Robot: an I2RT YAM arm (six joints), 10 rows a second.
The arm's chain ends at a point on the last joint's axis. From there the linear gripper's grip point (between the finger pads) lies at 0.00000 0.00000 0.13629 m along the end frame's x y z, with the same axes.
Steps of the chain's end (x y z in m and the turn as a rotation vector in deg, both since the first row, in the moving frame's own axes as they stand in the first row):
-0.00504, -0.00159, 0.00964, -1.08, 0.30, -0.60
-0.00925, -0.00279, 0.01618, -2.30, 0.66, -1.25
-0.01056, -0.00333, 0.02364, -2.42, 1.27, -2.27
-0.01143, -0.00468, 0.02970, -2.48, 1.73, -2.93
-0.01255, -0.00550, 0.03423, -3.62, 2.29, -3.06
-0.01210, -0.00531, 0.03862, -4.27, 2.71, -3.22
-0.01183, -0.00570, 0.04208, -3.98, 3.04, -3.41
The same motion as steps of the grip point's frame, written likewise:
-0.00431, 0.00098, 0.00961, -1.08, 0.30, -0.60
-0.00762, 0.00266, 0.01606, -2.30, 0.66, -1.25
-0.00743, 0.00236, 0.02349, -2.42, 1.27, -2.27
-0.00717, 0.00111, 0.02951, -2.48, 1.73, -2.93
-0.00688, 0.00295, 0.03385, -3.62, 2.29, -3.06
-0.00538, 0.00465, 0.03809, -4.27, 2.71, -3.22
-0.00433, 0.00353, 0.04156, -3.98, 3.04, -3.41

